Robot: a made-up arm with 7 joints.
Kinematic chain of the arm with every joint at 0, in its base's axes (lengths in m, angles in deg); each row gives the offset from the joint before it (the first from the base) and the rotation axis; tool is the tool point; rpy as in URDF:
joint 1: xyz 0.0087 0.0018 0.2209 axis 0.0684 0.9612 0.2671
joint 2: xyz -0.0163 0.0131 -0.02 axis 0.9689 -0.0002 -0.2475
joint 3: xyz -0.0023 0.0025 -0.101 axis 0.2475 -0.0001 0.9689
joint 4: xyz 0.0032 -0.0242 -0.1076 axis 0.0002 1 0
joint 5: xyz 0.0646 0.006 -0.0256 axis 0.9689 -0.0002 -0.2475
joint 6: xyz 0.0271 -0.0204 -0.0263 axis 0.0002 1 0
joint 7: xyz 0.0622 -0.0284 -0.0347 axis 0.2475 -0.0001 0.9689
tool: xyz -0.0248 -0.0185 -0.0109 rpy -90 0 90
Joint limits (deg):
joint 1: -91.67..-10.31
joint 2: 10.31..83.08
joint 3: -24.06..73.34
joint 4: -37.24..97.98
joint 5: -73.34..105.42
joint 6: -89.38..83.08
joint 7: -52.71..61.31
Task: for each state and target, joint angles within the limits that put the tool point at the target. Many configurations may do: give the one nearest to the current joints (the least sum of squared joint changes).
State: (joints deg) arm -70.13 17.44 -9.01 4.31 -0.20 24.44 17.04
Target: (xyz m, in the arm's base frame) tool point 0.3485 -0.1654 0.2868
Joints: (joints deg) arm -91.67 10.31 -3.57 7.43 5.11 12.71 36.46
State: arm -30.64 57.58 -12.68 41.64 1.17 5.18 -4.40
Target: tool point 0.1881 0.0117 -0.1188
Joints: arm -28.34 25.51 -21.67 30.62 -9.47 4.35 -4.42
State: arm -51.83 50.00 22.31 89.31 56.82 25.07 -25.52
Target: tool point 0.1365 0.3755 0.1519
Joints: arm -37.21 80.04 23.65 62.13 57.77 0.68 10.30
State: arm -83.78 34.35 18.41 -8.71 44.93 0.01 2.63
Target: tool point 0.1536 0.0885 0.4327
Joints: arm -91.67 58.12 38.07 -37.24 18.87 -32.68 -3.72
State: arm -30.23 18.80 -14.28 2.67 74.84 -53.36 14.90
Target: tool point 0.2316 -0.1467 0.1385
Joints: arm -51.14 10.31 -24.06 -35.41 57.44 -62.63 19.21
